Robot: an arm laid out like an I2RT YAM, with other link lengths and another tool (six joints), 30 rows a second.
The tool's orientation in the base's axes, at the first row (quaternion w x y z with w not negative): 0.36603 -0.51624 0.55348 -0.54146
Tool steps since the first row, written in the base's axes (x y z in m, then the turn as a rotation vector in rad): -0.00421 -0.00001 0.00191 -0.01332 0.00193 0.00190; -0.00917 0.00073 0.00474 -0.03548 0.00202 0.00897; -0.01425 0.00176 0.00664 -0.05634 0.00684 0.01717; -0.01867 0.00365 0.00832 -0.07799 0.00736 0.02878; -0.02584 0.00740 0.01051 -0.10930 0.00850 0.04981
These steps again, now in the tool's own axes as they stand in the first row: 0.00114 -0.00113 -0.00434 0.00108 0.00024 -0.01355; 0.00185 -0.00311 -0.00969 0.00649 -0.00280 -0.03596; 0.00215 -0.00420 -0.01510 0.00724 -0.00773 -0.05834; 0.00146 -0.00530 -0.02002 0.01283 -0.01535 -0.08102; -0.00040 -0.00663 -0.02809 0.02119 -0.03056 -0.11453
